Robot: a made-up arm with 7 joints.
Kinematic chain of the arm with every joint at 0, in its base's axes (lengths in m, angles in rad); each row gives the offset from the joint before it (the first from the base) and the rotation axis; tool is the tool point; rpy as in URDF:
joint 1: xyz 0 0 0.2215 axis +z
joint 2: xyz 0 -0.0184 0.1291 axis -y
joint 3: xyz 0 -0.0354 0.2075 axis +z
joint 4: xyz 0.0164 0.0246 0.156 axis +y
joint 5: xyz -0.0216 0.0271 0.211 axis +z
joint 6: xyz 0 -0.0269 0.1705 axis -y
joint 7: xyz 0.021 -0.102 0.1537 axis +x
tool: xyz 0 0 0 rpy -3.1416 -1.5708 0
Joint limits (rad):
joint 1: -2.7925..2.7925
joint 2: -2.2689..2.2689
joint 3: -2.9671..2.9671
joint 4: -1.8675..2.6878
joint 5: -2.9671..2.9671
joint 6: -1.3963..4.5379
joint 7: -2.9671..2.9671
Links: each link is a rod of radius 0.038 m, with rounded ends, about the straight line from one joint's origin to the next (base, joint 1, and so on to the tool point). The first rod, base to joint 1, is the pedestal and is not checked.
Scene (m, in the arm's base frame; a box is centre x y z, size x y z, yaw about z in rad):
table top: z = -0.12
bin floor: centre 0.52 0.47 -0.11 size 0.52 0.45 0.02 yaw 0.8
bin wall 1: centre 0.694 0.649 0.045 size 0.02 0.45 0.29 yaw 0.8
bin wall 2: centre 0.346 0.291 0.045 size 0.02 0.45 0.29 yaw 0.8
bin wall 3: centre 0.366 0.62 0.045 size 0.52 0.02 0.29 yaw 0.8
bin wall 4: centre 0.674 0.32 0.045 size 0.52 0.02 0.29 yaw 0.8
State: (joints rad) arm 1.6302 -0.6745 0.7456 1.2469 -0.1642 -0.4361 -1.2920
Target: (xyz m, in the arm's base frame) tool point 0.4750 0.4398 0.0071
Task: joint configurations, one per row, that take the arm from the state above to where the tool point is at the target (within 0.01 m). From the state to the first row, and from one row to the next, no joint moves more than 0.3 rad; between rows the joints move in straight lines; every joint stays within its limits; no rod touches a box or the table.
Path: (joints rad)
1: 1.3647 -0.6670 0.5550 1.3058 -0.1654 -0.4932 -1.2920
2: 1.0993 -0.6594 0.3644 1.3646 -0.1665 -0.5504 -1.2920
3: 0.8338 -0.6519 0.1737 1.4235 -0.1677 -0.6075 -1.2920
4: 0.8475 -0.8568 0.1558 1.3619 -0.1862 -0.5294 -1.2920
5: 0.8612 -1.0618 0.1378 1.3003 -0.2048 -0.4512 -1.2920
6: 0.8749 -1.2667 0.1198 1.2388 -0.2233 -0.3731 -1.2920

